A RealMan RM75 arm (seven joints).
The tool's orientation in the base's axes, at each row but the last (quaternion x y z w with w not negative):
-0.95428, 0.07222, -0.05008, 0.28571
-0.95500, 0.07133, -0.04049, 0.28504
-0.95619, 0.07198, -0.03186, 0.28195
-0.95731, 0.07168, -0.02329, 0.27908
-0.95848, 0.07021, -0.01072, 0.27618
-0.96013, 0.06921, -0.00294, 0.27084
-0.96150, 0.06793, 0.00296, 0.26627
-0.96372, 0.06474, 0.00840, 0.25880
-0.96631, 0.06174, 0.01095, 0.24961
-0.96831, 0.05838, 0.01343, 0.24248
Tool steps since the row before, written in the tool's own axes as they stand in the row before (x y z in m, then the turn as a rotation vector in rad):
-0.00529, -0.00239, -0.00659, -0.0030, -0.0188, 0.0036
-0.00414, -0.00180, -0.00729, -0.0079, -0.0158, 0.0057
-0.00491, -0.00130, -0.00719, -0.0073, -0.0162, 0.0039
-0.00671, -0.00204, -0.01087, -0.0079, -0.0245, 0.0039
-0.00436, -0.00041, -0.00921, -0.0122, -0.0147, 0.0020
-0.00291, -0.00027, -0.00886, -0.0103, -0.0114, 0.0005
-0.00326, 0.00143, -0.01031, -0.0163, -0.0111, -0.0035
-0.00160, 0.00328, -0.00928, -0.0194, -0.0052, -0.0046
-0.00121, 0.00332, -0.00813, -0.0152, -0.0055, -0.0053
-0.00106, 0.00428, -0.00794, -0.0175, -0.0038, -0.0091
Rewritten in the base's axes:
-0.00585, -0.00069, 0.00651, -0.0004, 0.0180, 0.0072
-0.00474, -0.00178, 0.00692, -0.0053, 0.0174, 0.0036
-0.00542, -0.00200, 0.00664, -0.0049, 0.0167, 0.0054
-0.00730, -0.00306, 0.01023, -0.0044, 0.0237, 0.0098
-0.00481, -0.00391, 0.00810, -0.0101, 0.0151, 0.0063
-0.00323, -0.00399, 0.00779, -0.0087, 0.0113, 0.0058
-0.00373, -0.00608, 0.00825, -0.0148, 0.0097, 0.0094
-0.00217, -0.00726, 0.00648, -0.0186, 0.0045, 0.0075
-0.00169, -0.00668, 0.00558, -0.0144, 0.0039, 0.0081
-0.00158, -0.00738, 0.00506, -0.0169, 0.0009, 0.0108

